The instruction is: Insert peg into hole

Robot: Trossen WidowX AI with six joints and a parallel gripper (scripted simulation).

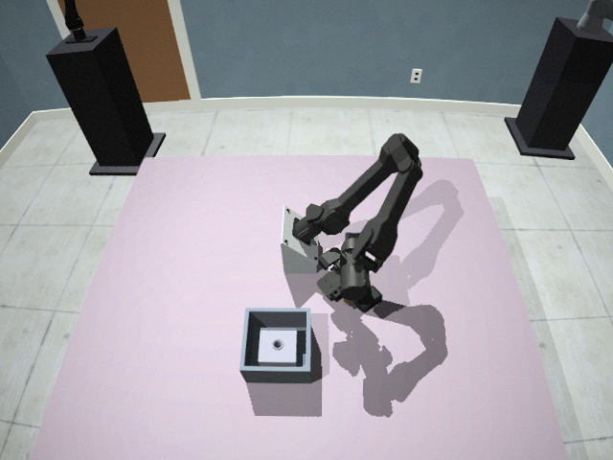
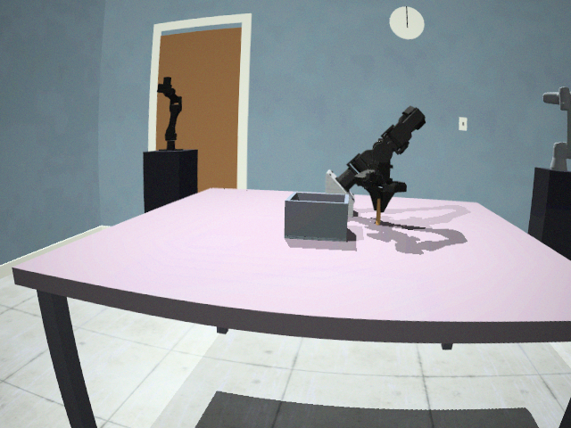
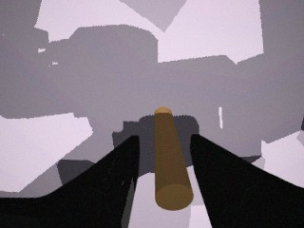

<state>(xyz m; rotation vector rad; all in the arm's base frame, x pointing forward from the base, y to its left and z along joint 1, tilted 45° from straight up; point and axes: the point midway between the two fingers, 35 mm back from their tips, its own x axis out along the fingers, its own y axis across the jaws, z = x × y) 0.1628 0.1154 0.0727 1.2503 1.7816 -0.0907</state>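
The pale plate is 160 mm ahead of my hand, 170 mm to the right of it and 30 mm below it. Also, from my hand: peg 40 mm below; then grey box 160 mm ahead, 170 mm to the right, 50 mm below.
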